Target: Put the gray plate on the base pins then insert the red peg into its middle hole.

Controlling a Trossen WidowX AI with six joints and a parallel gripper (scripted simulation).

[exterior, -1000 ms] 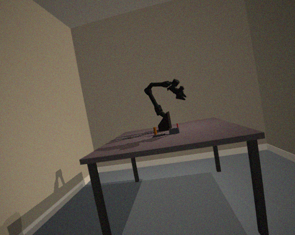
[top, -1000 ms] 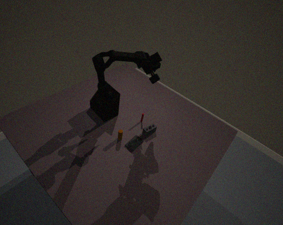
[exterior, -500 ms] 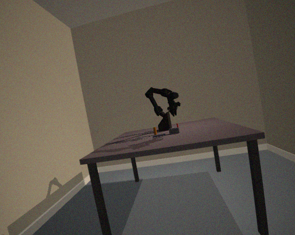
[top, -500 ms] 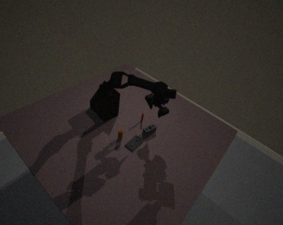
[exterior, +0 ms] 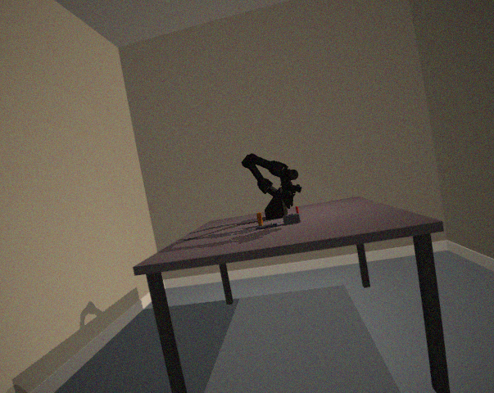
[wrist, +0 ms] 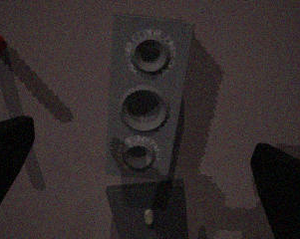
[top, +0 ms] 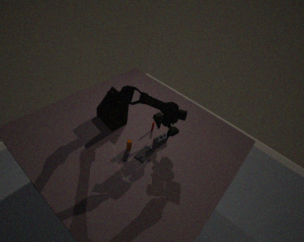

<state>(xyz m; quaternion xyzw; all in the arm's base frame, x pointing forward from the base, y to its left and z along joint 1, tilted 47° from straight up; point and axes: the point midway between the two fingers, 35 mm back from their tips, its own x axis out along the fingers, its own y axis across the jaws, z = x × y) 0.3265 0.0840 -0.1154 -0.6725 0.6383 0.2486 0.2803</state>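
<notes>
Right now the gray plate is 50 mm below my gripper tip. The rest, counted from my gripper tip: red peg: 110 mm behind, 20 mm to the left, 50 mm below; then orange cylinder: 70 mm behind, 220 mm to the right, 50 mm below.
</notes>
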